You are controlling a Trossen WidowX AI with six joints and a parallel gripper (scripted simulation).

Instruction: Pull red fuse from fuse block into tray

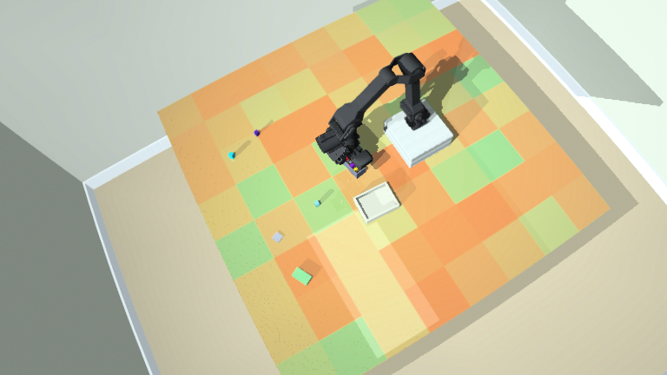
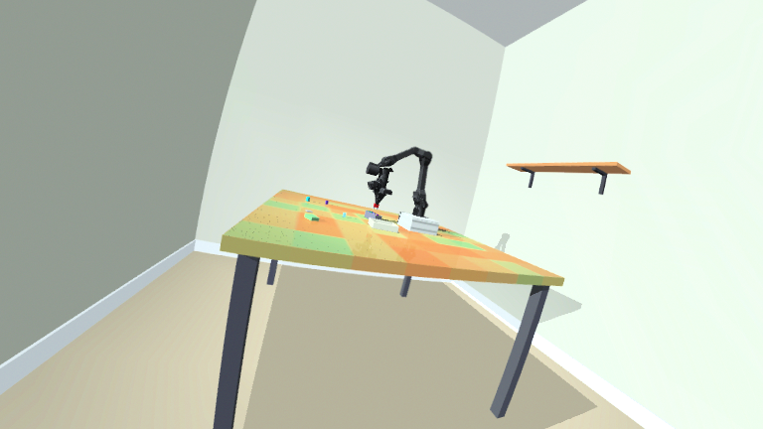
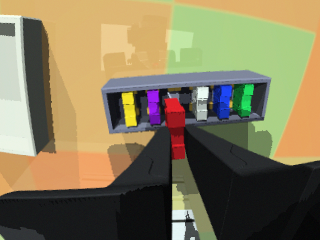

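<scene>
My gripper tip is 170 mm to the right of the cream tray, 90 mm above it and 10 mm past it. The rest, counted from my gripper tip: red fuse (10 mm below); then purple fuse (70 mm below, 10 mm to the left, 10 mm behind); then yellow fuse (70 mm below, 30 mm to the left, 10 mm behind).
</scene>
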